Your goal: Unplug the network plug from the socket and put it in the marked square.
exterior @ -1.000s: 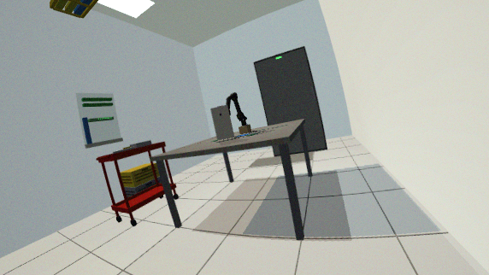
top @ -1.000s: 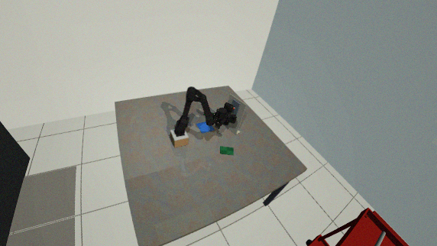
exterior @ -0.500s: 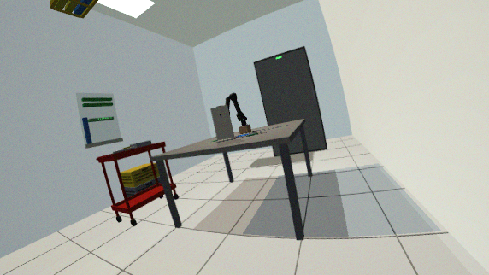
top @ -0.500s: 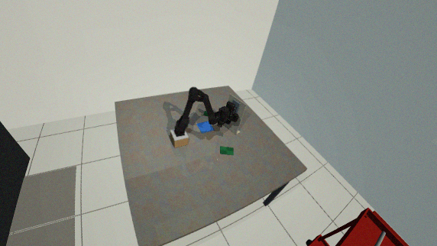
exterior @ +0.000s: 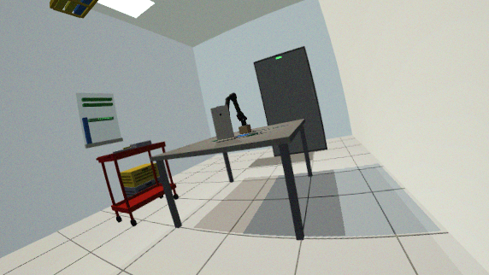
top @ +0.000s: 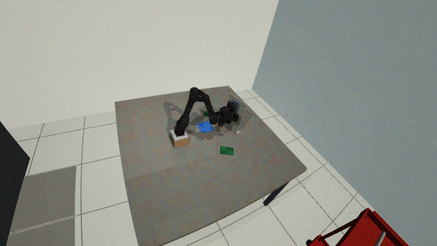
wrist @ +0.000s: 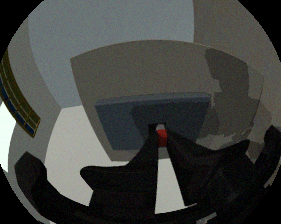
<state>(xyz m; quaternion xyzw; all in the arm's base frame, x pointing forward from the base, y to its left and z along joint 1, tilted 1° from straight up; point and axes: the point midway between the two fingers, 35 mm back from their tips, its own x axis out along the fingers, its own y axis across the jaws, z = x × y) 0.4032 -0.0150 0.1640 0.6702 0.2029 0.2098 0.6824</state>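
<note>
The blue marked square lies 17 cm behind my gripper tip, 9 cm to the left of it and 24 cm below it. Round my gripper tip: red plug (1 cm ahead); upright grey panel (2 cm ahead, 1 cm to the left, 10 cm below).
</note>
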